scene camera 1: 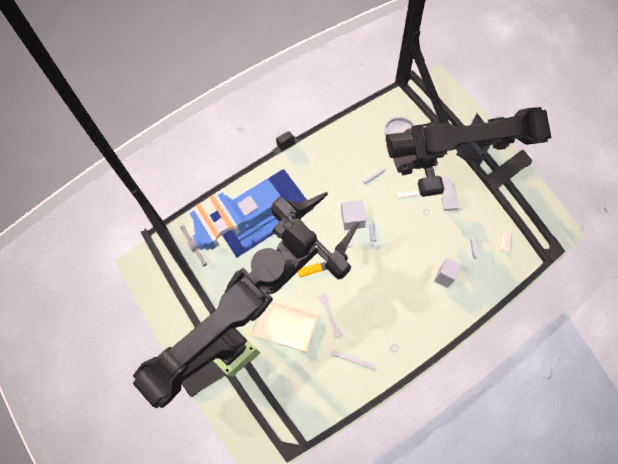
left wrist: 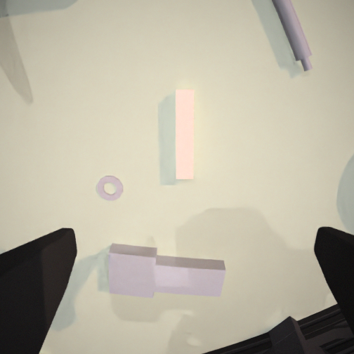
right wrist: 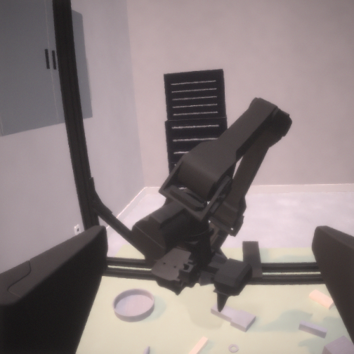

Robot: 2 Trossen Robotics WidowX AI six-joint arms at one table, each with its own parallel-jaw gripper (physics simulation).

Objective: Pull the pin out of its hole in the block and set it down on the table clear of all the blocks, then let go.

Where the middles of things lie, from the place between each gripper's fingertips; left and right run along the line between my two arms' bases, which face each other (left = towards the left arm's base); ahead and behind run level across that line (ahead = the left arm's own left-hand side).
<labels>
I see my right gripper 42 cm above the pale pink square pin (left wrist: 184, 97), 29 cm to the right of it and 3 cm past it. Round my right hand: round dish (right wrist: 131, 305) 42 cm to the left, 41 cm below, 19 cm behind.
Right now my left hand is 11 cm above the pale pink square pin, 2 cm to the left of it and 1 cm past it. Round my left hand: round dish (16 cm behind, 11 cm to the left, 11 cm below).
</labels>
